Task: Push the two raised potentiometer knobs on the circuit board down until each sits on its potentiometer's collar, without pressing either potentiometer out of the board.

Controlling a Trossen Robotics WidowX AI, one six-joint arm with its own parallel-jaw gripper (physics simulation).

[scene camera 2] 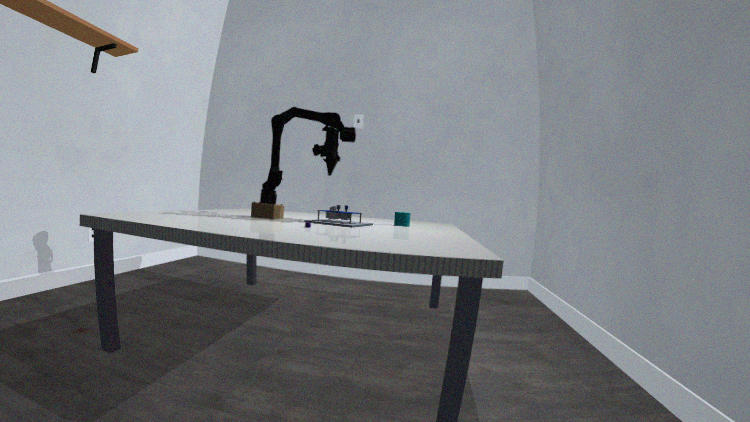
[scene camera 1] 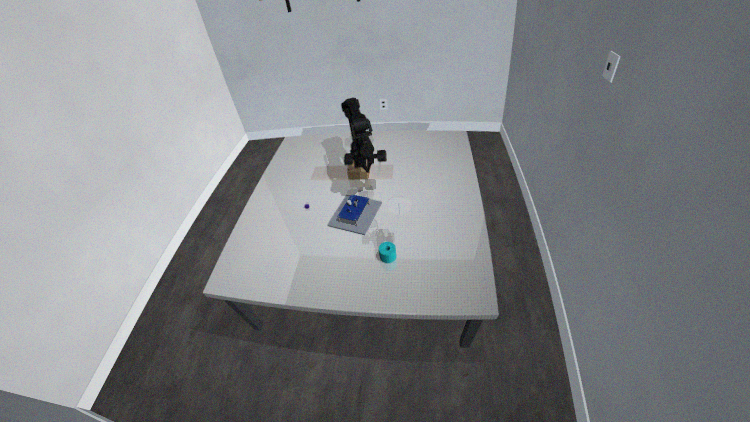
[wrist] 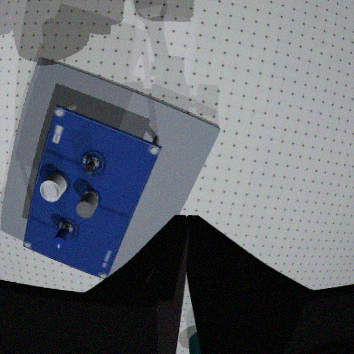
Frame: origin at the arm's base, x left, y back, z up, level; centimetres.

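Where they show: gripper, fingertip midpoint: (scene camera 2: 329,175) (scene camera 1: 367,172) (wrist: 185,226); arm's base, link origin: (scene camera 2: 267,203).
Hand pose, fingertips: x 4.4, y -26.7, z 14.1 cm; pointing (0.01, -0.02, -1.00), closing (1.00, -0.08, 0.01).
Each offset is from my fingertips to the top centre of the thing. "spot": to the spot under its first point. Level surfaces: height alone.
The blue circuit board @[spot: dx -8.3, dy -7.8, dz -15.3 cm] (scene camera 1: 355,209) (scene camera 2: 352,212) (wrist: 117,200) stands on short posts over a grey base plate (scene camera 1: 369,216) (scene camera 2: 361,224) (wrist: 192,155). In the wrist view a white knob @[dx -11.0, dy -3.8, dz -13.1 cm] (wrist: 53,187) is at the board's left edge, a grey knob @[dx -7.9, dy -5.4, dz -12.6 cm] (wrist: 87,204) near its middle, a dark metal part @[spot: dx -7.1, dy -2.0, dz -14.4 cm] (wrist: 92,163) above them and a blue-capped part @[spot: dx -10.7, dy -8.3, dz -12.6 cm] (wrist: 61,238) below. Which knobs are raised, and any gap to the collars, I cannot tell. My gripper (scene camera 2: 329,173) (wrist: 185,226) is shut and empty, pointing down high above the board. In the wrist view its fingertips show to the right of the board.
A teal cylinder @[dx +4.3, dy -34.0, dz -14.3 cm] (scene camera 1: 387,252) (scene camera 2: 402,219) (wrist: 194,344) stands on the table @[dz -20.5 cm] (scene camera 1: 435,283) (scene camera 2: 209,233) beyond the base plate. A small purple object @[dx -34.6, dy +3.5, dz -18.8 cm] (scene camera 1: 306,206) (scene camera 2: 307,224) lies on the opposite side of the plate. The arm's wooden base block (scene camera 1: 358,172) (scene camera 2: 267,210) stands behind the board.
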